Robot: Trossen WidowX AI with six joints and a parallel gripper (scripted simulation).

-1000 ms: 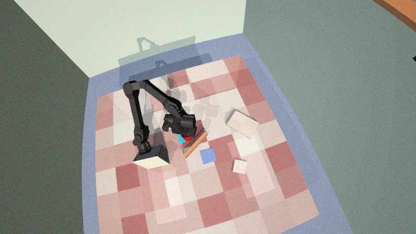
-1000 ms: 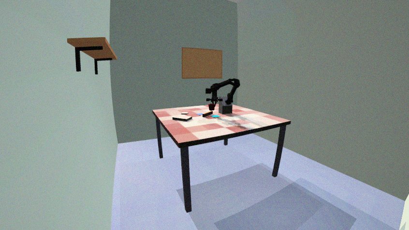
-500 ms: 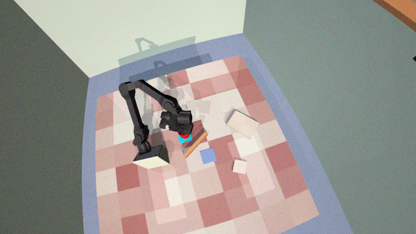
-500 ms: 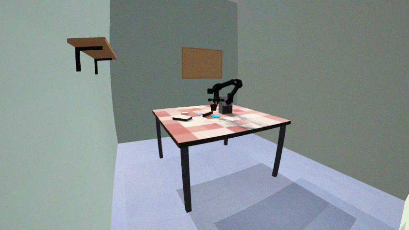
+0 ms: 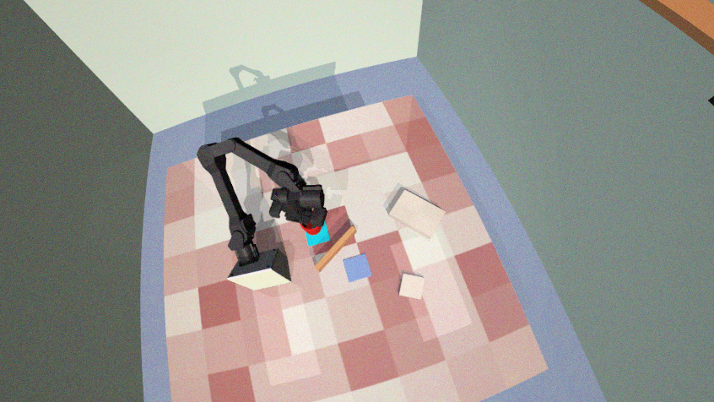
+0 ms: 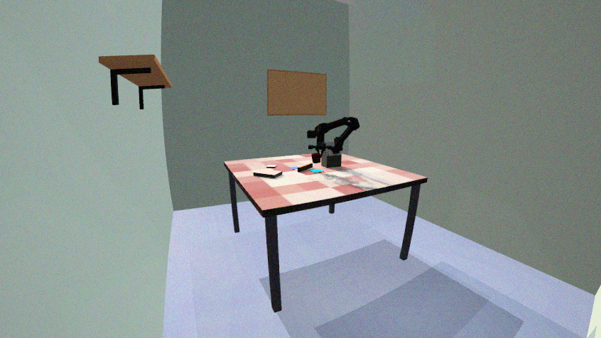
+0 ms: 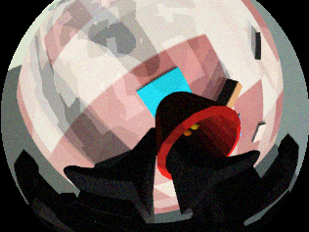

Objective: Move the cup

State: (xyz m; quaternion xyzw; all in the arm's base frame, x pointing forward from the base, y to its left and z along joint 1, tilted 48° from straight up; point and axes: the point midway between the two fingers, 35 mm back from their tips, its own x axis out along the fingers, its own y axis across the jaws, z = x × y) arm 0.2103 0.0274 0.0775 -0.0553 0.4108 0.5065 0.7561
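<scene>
Now: gripper tip 20 mm short of the cyan pad, 10 mm to the left of it and 110 mm above it. Round my gripper tip: red cup 20 mm ahead, 20 mm to the right; wooden bar 70 mm ahead, 110 mm to the right, 100 mm below; blue pad 120 mm ahead, 200 mm to the right, 110 mm below.
</scene>
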